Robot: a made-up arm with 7 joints. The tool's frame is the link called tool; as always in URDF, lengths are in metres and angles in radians. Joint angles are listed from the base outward. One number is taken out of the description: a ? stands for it. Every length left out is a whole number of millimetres.
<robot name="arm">
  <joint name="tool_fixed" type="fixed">
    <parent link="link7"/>
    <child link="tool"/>
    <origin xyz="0 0 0" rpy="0 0 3.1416"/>
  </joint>
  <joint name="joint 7" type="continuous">
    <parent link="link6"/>
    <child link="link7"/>
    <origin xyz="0 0 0" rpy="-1.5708 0 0"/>
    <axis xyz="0 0 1"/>
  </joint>
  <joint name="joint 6" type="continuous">
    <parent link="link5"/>
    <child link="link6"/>
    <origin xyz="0 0 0" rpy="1.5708 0 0"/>
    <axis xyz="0 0 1"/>
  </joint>
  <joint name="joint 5" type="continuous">
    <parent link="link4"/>
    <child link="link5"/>
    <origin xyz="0.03 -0.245 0" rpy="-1.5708 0 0"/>
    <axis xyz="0 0 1"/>
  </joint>
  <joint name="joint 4" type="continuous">
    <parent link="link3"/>
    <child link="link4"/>
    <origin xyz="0 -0.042 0" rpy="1.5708 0 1.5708"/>
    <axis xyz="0 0 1"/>
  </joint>
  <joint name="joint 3" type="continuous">
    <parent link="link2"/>
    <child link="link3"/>
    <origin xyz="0.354 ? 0" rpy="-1.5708 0 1.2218"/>
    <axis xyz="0 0 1"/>
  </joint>
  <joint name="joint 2" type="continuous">
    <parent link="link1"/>
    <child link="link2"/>
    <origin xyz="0 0 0" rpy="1.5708 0 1.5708"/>
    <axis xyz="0 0 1"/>
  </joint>
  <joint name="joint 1" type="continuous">
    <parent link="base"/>
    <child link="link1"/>
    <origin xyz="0 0 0" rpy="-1.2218 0 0"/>
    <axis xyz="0 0 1"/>
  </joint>
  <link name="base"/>
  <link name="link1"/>
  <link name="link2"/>
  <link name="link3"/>
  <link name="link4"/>
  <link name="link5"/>
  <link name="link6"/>
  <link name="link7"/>
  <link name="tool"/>
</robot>
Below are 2 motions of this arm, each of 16 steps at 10 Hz.
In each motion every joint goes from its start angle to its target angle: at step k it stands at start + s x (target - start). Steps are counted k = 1, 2, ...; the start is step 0. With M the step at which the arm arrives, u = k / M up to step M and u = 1 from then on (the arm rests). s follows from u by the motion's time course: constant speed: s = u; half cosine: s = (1 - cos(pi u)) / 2; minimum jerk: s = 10 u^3 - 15 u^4 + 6 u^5.
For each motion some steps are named. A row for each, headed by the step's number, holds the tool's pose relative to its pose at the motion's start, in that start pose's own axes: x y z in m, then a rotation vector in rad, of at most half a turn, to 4 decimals.
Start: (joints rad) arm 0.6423 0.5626 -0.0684 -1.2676 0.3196 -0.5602 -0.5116
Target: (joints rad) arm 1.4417 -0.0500 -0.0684 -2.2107 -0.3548 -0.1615 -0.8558
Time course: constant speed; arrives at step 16
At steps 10, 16:
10: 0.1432 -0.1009 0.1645 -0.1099 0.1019 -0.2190
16: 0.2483 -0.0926 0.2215 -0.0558 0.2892 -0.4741

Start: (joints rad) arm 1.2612 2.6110 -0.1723 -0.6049 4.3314 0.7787 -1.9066
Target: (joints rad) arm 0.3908 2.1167 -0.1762 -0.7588 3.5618 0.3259 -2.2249
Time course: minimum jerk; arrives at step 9
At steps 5, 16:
5: -0.0218 0.0712 0.1450 0.3686 0.0123 -0.1774
16: -0.0743 0.0780 0.1837 0.5397 0.0253 -0.2515

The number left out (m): -0.129
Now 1 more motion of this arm.
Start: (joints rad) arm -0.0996 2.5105 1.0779 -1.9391 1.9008 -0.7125 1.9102
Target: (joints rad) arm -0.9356 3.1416 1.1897 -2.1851 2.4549 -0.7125 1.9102
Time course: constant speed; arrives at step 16
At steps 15, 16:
15: -0.3685 -0.0169 -0.1461 0.3296 0.5844 -0.0702
16: -0.3913 -0.0099 -0.1433 0.3664 0.6011 -0.0938

